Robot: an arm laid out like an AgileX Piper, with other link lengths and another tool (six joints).
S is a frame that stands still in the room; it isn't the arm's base.
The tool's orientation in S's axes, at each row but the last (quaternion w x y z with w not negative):
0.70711, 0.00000, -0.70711, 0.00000
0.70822, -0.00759, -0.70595, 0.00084
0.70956, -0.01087, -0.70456, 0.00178
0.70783, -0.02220, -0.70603, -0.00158
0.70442, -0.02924, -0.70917, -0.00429
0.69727, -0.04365, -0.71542, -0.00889
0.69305, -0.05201, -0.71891, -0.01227
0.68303, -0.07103, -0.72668, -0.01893
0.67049, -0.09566, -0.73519, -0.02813
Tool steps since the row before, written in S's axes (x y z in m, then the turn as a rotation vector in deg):
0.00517, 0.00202, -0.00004, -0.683, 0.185, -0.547
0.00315, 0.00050, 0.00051, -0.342, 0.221, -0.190
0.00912, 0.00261, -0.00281, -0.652, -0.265, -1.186
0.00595, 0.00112, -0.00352, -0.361, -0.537, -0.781
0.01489, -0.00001, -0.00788, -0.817, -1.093, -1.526
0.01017, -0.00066, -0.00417, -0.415, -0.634, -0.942
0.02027, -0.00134, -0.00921, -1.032, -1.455, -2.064
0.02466, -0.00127, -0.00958, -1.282, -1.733, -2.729
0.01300, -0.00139, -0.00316, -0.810, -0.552, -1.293
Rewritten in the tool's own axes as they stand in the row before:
-0.00004, 0.00202, -0.00517, -0.547, 0.185, 0.683
0.00053, 0.00052, -0.00314, -0.188, 0.220, 0.343
-0.00270, 0.00278, -0.00910, -1.195, -0.252, 0.640
-0.00347, 0.00142, -0.00592, -0.797, -0.526, 0.341
-0.00796, 0.00097, -0.01481, -1.559, -1.076, 0.776
-0.00444, 0.00030, -0.01007, -0.962, -0.617, 0.393
-0.00996, 0.00103, -0.01993, -2.108, -1.429, 0.977
-0.01104, 0.00259, -0.02394, -2.778, -1.690, 1.234
-0.00435, 0.00123, -0.01267, -1.272, -0.573, 0.829

